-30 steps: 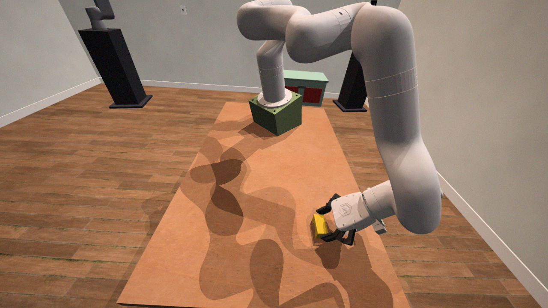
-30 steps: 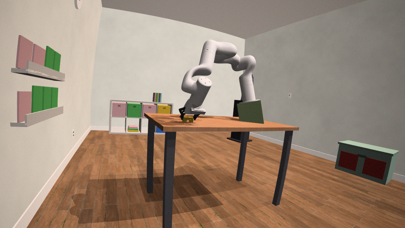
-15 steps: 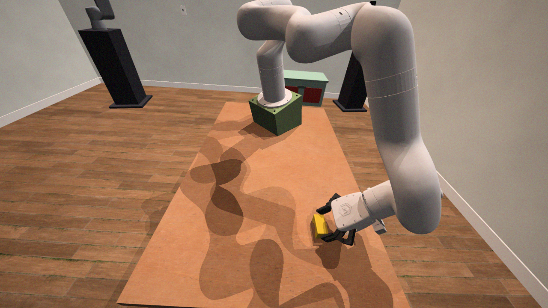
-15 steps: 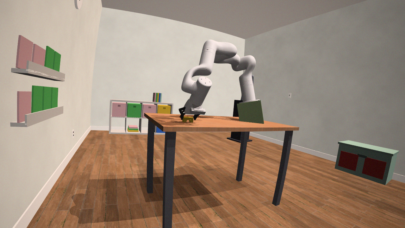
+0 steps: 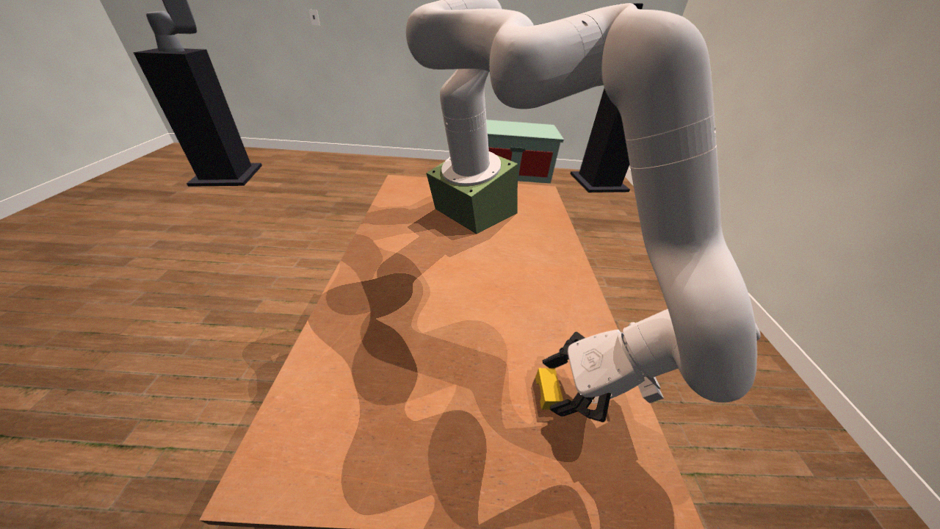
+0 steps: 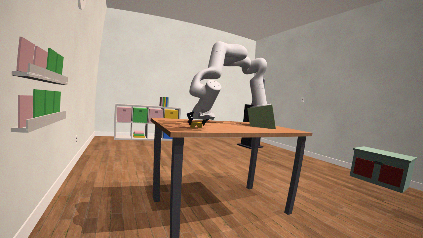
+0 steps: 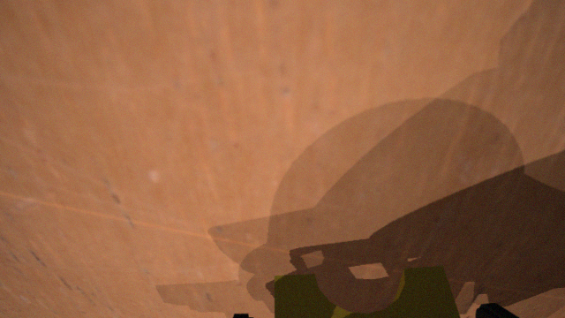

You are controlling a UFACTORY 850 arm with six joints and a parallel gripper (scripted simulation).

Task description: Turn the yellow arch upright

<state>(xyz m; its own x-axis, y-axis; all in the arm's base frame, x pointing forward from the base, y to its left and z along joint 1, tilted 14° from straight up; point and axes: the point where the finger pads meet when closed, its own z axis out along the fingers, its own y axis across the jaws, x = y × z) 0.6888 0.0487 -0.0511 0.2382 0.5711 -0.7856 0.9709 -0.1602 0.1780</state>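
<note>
My gripper is now 10 mm to the left of the yellow arch and 10 mm above it.
</note>
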